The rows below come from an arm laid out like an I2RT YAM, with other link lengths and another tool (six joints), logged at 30 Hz.
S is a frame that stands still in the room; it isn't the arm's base.
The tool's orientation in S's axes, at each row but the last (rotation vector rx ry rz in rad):
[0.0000, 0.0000, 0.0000]
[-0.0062, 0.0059, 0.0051]
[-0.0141, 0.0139, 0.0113]
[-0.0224, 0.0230, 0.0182]
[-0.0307, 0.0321, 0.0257]
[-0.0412, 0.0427, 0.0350]
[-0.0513, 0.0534, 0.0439]
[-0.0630, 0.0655, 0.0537]
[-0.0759, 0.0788, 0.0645]
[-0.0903, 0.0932, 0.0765]
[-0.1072, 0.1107, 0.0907]
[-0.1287, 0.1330, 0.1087]
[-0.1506, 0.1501, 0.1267]
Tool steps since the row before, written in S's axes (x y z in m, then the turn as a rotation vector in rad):
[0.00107, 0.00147, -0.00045, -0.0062, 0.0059, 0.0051]
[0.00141, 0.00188, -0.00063, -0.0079, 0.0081, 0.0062]
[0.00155, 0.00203, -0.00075, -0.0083, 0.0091, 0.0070]
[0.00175, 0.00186, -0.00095, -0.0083, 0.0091, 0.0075]
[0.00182, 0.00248, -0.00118, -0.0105, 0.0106, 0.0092]
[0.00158, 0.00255, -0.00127, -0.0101, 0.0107, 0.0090]
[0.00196, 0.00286, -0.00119, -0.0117, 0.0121, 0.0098]
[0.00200, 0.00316, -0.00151, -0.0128, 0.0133, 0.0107]
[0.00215, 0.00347, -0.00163, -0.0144, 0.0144, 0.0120]
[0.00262, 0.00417, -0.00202, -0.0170, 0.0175, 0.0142]
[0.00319, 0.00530, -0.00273, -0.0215, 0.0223, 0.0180]
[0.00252, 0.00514, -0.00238, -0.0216, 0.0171, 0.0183]
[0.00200, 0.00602, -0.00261, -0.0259, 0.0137, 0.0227]
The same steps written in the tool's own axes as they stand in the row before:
[0.00107, 0.00147, -0.00045, -0.0062, 0.0059, 0.0051]
[0.00142, 0.00188, -0.00061, -0.0079, 0.0081, 0.0062]
[0.00158, 0.00202, -0.00070, -0.0083, 0.0091, 0.0070]
[0.00180, 0.00185, -0.00087, -0.0083, 0.0091, 0.0075]
[0.00192, 0.00247, -0.00104, -0.0105, 0.0106, 0.0092]
[0.00172, 0.00254, -0.00109, -0.0101, 0.0107, 0.0090]
[0.00214, 0.00282, -0.00093, -0.0117, 0.0121, 0.0098]
[0.00226, 0.00313, -0.00117, -0.0128, 0.0133, 0.0107]
[0.00248, 0.00343, -0.00119, -0.0144, 0.0144, 0.0120]
[0.00310, 0.00410, -0.00138, -0.0170, 0.0175, 0.0142]
[0.00392, 0.00522, -0.00177, -0.0215, 0.0223, 0.0180]
[0.00332, 0.00506, -0.00133, -0.0221, 0.0172, 0.0176]
[0.00306, 0.00600, -0.00132, -0.0274, 0.0138, 0.0208]

